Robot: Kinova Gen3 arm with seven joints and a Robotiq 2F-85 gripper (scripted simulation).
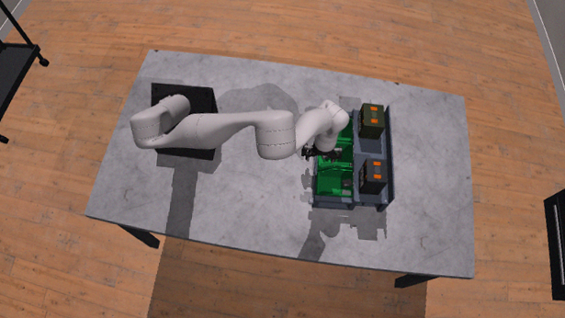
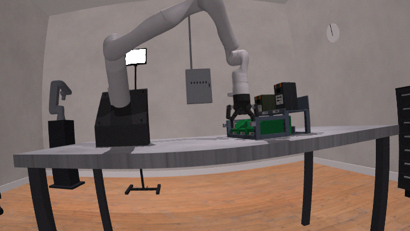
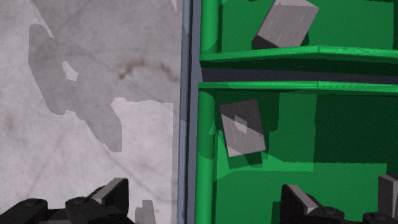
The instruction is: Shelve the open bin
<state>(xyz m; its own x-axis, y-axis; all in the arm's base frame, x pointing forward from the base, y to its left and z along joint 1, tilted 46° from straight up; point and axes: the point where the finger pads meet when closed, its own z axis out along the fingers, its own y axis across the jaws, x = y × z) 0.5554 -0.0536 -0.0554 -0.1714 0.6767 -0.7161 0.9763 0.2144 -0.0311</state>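
The grey part lies 1 cm ahead of my hand, 4 cm to the left of it and 3 cm below it. Also, from my hand: grey shelf: 10 cm ahead, 3 cm to the left, 2 cm above.
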